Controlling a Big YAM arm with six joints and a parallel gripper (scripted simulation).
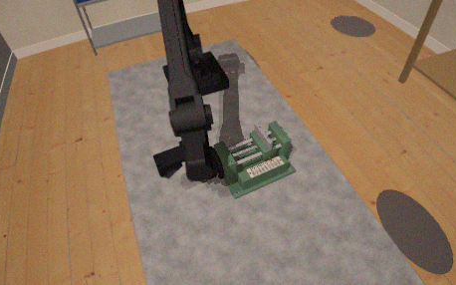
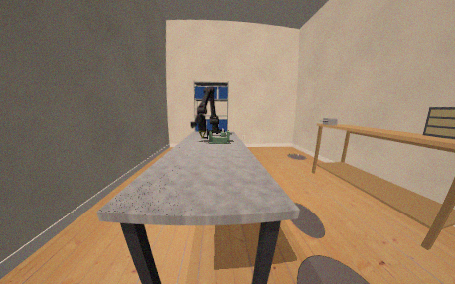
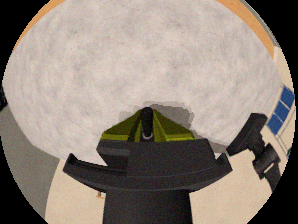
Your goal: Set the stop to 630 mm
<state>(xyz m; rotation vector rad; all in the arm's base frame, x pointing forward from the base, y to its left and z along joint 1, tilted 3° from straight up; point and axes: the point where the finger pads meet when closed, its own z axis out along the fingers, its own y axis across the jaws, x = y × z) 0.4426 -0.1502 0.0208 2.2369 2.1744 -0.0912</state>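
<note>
Right now the black handwheel is 3 cm to the left of my hand. From my hand the other things lie so: grey stop block (19 cm to the left, 4 cm above).
</note>
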